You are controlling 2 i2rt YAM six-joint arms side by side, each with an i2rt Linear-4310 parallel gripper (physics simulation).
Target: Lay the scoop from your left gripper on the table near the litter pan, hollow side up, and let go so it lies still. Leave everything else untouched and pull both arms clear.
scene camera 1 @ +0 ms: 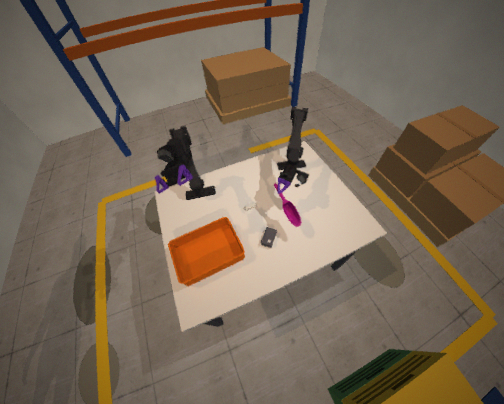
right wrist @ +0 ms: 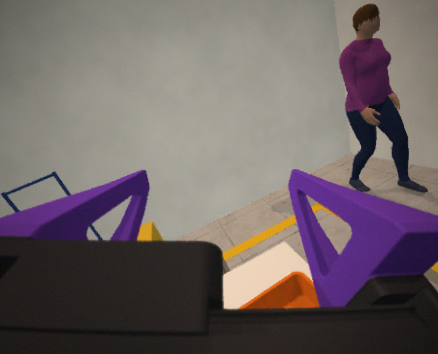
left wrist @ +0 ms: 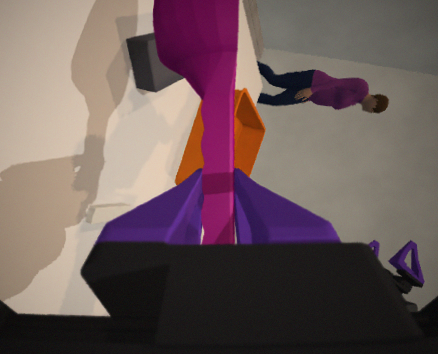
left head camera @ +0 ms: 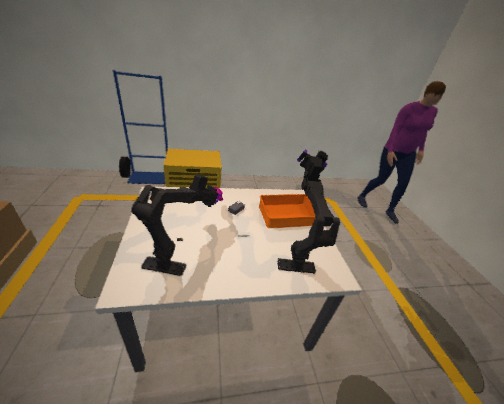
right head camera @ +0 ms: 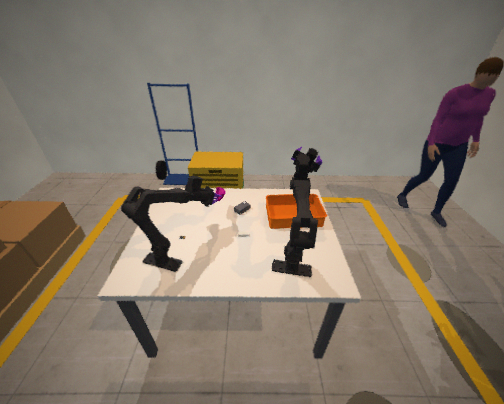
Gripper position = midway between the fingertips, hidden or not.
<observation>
In view: my left gripper [left wrist: 218, 177], my right gripper [right wrist: 218, 177], an orange litter pan [scene camera 1: 211, 248], a magenta scoop [left wrist: 202, 48] and a dark grey block [left wrist: 150, 74].
The orange litter pan shows as well in the right wrist view [right wrist: 296, 290], in the left wrist view [left wrist: 249, 130], in the left head camera view [left head camera: 289, 210] and in the right head camera view [right head camera: 281, 209]. My right gripper shows as well in the left wrist view [left wrist: 393, 241]. The right wrist view misses the magenta scoop: it is out of frame. The right wrist view does not show the dark grey block: it is out of frame.
</observation>
